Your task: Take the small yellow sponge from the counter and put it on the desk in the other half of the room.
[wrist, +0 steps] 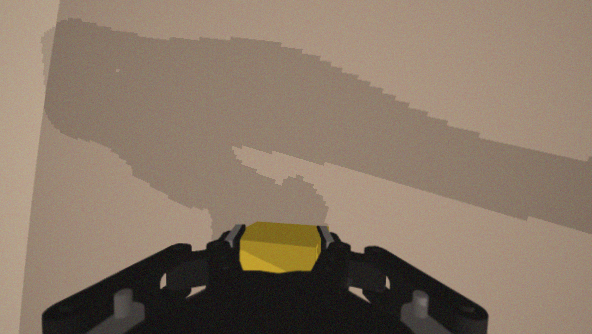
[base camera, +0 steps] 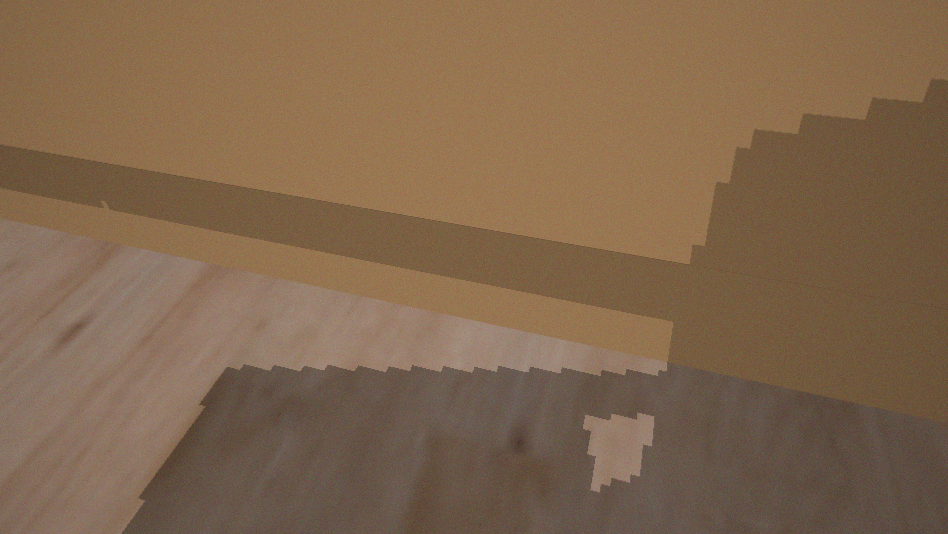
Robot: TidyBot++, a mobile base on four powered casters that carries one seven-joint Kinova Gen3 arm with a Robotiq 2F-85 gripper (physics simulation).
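Frame: origin at the arm's base, x right, y ahead, z up, level; metres.
Seen in the pictures: gripper, between the fingertips: [wrist: 281, 237].
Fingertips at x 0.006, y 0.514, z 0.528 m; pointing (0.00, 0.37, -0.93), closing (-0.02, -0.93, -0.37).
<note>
Offsets run from my fingertips to a thing's top centre. "spot": to the spot under its first point. Level surfaces: height alone.
The small yellow sponge {dz +0.031, dx -0.043, dy -0.005 m} [wrist: 280, 250] is at the lower middle of the wrist view, between the two fingertips, with a pad against each side. My gripper [wrist: 281, 237] is shut on the sponge. The lower part of the sponge is hidden behind the black gripper body. The pale counter top {dz -0.015 m} [wrist: 450, 65] lies beneath, with the shadow of the arm and gripper across it. The sponge and gripper do not show in the base camera view. The desk does not show in either view.
In the base camera view a tan cabinet-like front {spot: dz -0.712, dx -0.057, dy -0.177 m} [base camera: 398, 119] stands close ahead, with a darker band along its base. The wooden floor {dz -0.924 m} [base camera: 86, 371] meets it, partly in shadow. A straight edge of the counter runs down the left of the wrist view.
</note>
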